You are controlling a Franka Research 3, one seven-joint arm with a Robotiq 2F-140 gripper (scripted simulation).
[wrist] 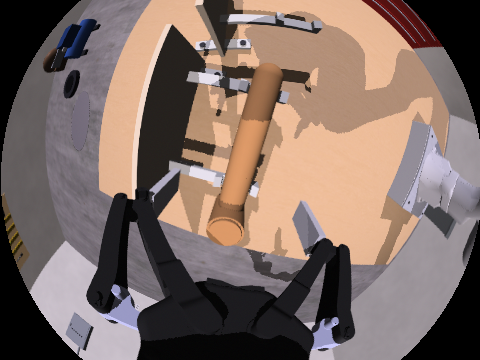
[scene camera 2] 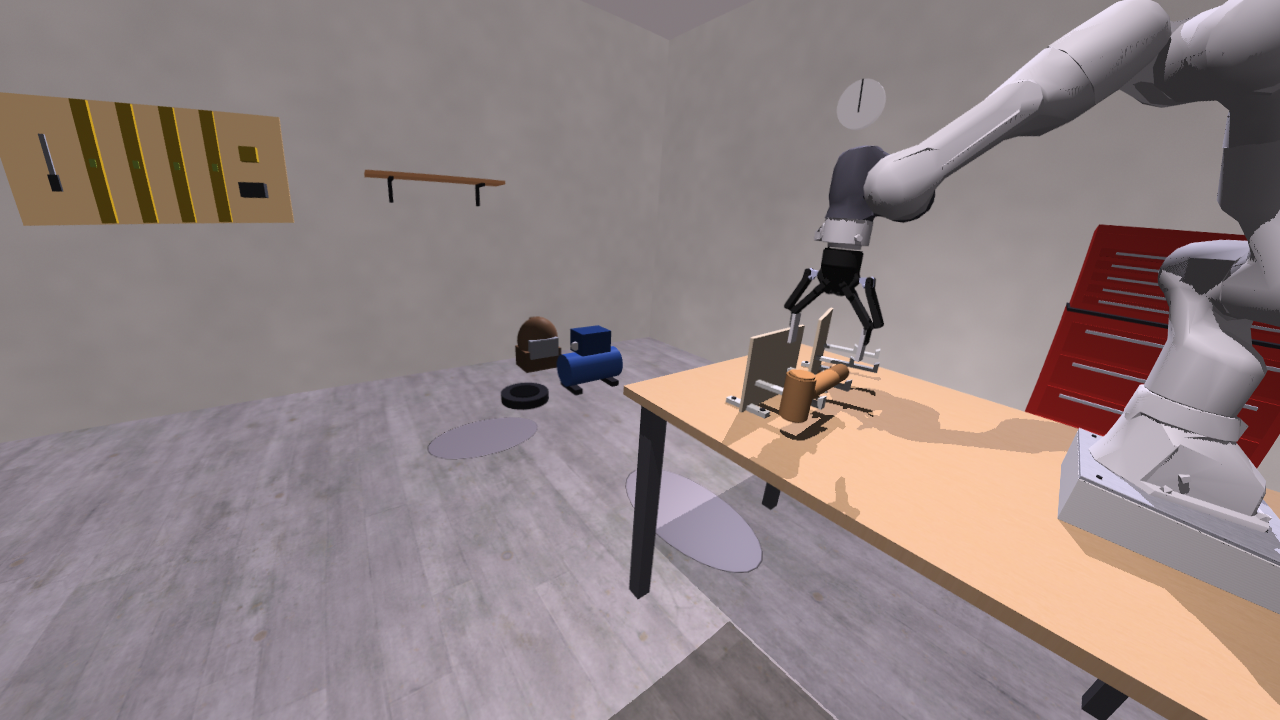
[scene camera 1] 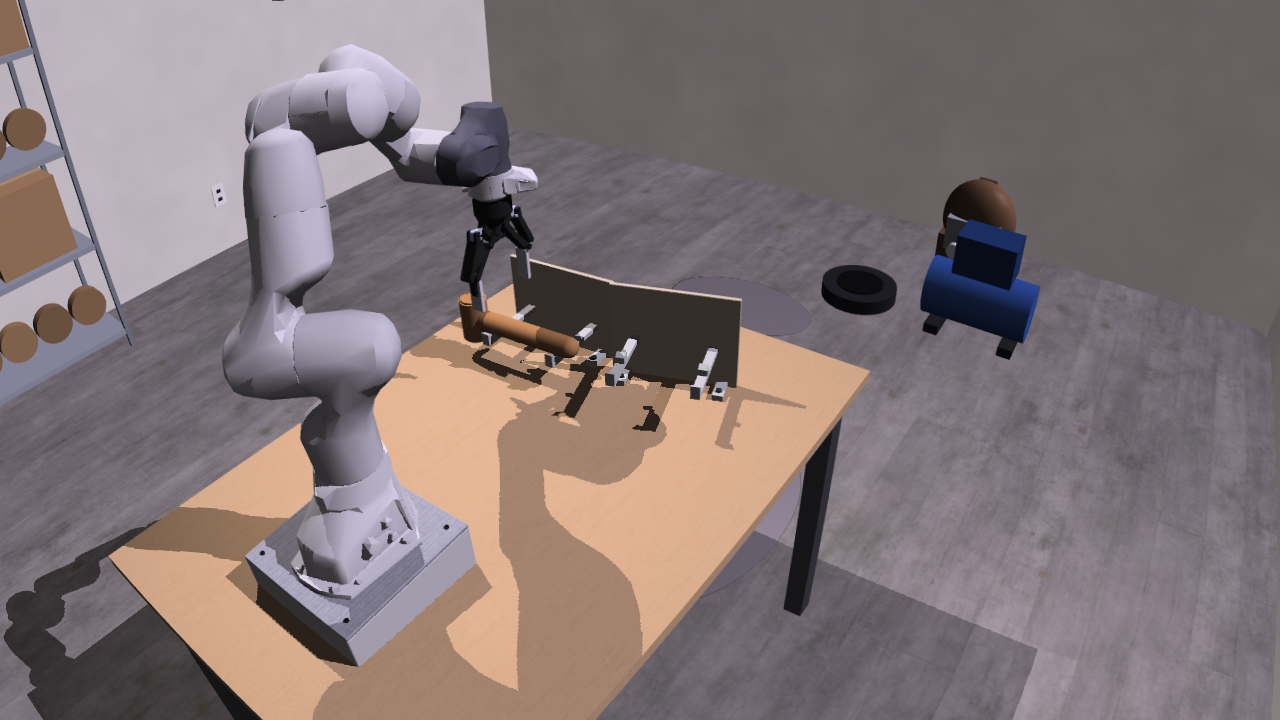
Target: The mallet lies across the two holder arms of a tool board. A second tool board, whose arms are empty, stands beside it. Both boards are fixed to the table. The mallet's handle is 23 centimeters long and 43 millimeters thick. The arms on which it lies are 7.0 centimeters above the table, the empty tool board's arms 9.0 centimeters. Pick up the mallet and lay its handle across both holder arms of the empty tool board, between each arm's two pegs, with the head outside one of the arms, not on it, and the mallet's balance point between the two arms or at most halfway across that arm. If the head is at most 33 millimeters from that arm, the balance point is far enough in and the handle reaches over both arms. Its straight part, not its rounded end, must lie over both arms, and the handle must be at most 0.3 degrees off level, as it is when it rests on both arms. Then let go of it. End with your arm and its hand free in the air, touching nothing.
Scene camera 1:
my gripper: 502,292
brown mallet: 474,322
tool board: 565,301
tool board: 677,334
